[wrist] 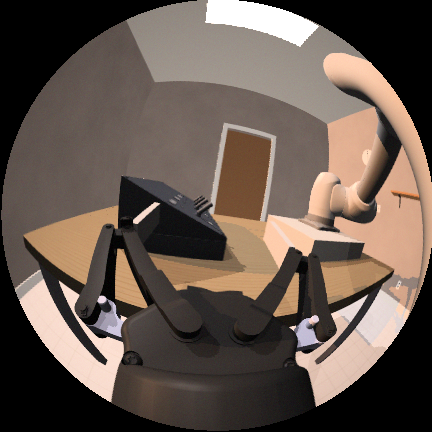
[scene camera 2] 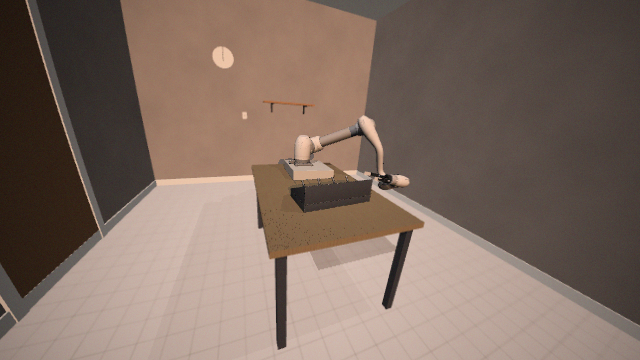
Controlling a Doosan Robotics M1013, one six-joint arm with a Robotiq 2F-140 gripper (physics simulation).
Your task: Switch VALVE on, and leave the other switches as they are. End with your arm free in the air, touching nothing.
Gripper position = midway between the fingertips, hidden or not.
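Observation:
Switch panel (wrist: 182, 231) visible, together with my gripper (wrist: 213, 221).

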